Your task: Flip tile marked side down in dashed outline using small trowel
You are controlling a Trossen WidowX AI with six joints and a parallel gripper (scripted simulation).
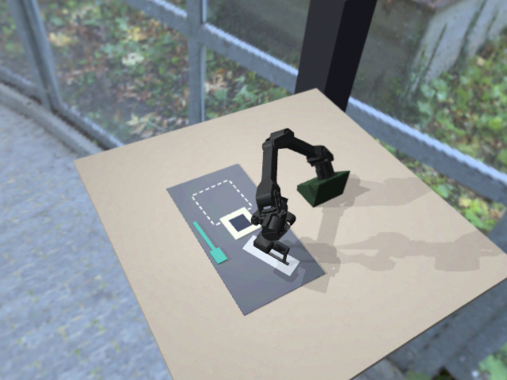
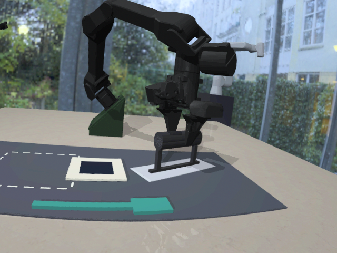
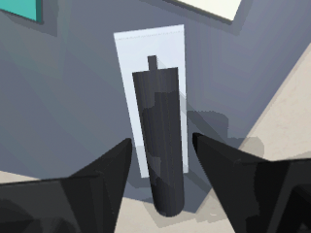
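The grey mat lies 30 mm ahead of my gripper tip, 160 mm to the right of it and 80 mm below it. From my gripper tip the other things lie so: tile: 10 mm ahead, 180 mm to the right, 60 mm below; teal arrow mark: 170 mm ahead, 150 mm to the right, 60 mm below.
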